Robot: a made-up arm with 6 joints.
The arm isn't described. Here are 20 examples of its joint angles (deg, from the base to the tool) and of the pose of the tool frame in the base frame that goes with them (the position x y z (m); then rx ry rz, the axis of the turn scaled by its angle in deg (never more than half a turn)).
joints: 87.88 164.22 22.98 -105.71 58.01 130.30
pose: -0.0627 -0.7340 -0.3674 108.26 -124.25 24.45
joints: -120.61 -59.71 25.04 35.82 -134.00 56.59
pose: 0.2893 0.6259 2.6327 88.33 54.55 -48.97
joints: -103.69 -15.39 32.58 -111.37 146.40 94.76
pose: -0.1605 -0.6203 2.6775 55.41 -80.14 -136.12
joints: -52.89 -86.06 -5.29 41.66 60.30 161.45
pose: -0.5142 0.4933 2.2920 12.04 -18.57 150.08
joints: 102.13 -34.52 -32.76 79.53 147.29 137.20
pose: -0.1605 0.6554 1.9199 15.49 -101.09 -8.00
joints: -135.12 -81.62 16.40 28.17 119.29 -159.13
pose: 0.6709 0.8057 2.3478 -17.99 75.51 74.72
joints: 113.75 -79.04 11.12 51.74 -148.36 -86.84
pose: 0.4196 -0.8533 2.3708 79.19 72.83 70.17
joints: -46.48 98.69 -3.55 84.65 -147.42 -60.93
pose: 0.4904 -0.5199 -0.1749 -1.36 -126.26 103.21
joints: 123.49 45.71 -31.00 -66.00 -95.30 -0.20
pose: -0.3734 0.6823 0.5557 -2.82 -143.77 6.03
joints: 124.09 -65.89 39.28 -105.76 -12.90 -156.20
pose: 0.4934 -0.8171 2.5214 -18.67 -72.82 48.96
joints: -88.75 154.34 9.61 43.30 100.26 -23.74
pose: -0.1086 0.5030 -0.3968 66.73 -7.73 21.70
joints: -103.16 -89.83 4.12 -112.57 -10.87 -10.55
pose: 0.1979 0.7671 2.2074 -36.24 -48.08 64.82
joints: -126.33 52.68 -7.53 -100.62 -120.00 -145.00
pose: -0.6946 -0.8942 0.5692 -57.27 52.09 -7.66
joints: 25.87 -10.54 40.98 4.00 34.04 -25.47
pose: 0.5317 0.1121 2.7898 -23.96 -67.10 86.17
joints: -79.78 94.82 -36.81 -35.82 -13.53 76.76
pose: -0.0853 -0.0845 0.2135 121.05 69.31 70.53
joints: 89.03 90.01 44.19 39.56 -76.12 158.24
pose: 0.0981 1.6423 0.3605 75.87 8.55 20.72
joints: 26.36 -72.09 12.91 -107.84 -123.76 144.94
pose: -0.5253 -0.2928 2.4350 141.46 82.86 -25.43
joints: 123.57 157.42 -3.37 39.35 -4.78 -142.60
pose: 0.4743 -0.5424 -0.1168 -23.49 96.49 4.39
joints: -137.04 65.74 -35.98 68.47 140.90 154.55
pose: -0.4904 -0.4396 0.2650 -45.81 128.48 -93.68
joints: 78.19 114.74 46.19 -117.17 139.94 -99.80
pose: 0.1894 1.0405 -0.3786 35.75 -87.36 60.01
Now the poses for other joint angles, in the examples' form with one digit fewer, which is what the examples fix.
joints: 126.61 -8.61 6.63 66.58 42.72 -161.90
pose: -0.522 0.797 2.307 -41.5 -45.0 -87.8
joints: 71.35 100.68 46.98 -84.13 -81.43 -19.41
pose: 0.483 1.295 -0.031 -92.7 -120.6 -37.0
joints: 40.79 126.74 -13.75 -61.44 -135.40 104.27
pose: -0.122 -0.235 -0.082 -105.8 -22.1 -62.6
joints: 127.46 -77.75 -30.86 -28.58 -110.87 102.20
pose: 0.109 0.018 2.067 103.7 40.4 -53.2
